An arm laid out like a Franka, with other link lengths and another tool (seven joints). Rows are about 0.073 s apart.
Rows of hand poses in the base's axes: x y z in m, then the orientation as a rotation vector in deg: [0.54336, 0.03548, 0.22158, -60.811, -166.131, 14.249]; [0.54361, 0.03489, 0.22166, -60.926, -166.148, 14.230]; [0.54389, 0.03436, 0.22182, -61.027, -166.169, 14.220]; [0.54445, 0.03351, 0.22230, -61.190, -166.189, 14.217]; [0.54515, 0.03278, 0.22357, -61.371, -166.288, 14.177]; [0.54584, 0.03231, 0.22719, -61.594, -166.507, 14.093]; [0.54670, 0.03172, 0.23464, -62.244, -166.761, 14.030]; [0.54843, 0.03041, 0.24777, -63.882, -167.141, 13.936]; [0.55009, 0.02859, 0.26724, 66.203, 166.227, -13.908]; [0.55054, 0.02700, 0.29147, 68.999, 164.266, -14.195]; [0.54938, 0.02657, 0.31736, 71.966, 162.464, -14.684]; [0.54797, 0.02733, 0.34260, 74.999, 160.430, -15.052]
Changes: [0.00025, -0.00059, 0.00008, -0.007, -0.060, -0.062]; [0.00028, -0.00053, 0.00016, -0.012, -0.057, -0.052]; [0.00056, -0.00085, 0.00048, -0.025, -0.078, -0.088]; [0.00070, -0.00073, 0.00127, -0.025, -0.160, -0.076]; [0.00069, -0.00047, 0.00362, -0.035, -0.287, -0.065]; [0.00086, -0.00059, 0.00745, -0.113, -0.473, -0.298]; [0.00173, -0.00131, 0.01313, -0.258, -0.962, -0.821]; [0.00166, -0.00182, 0.01947, -0.413, -1.106, -1.506]; [0.00045, -0.00159, 0.02423, -0.529, -0.752, -2.068]; [-0.00116, -0.00043, 0.02589, -0.528, -0.443, -2.168]; [-0.00141, 0.00076, 0.02524, -0.520, -0.592, -2.268]
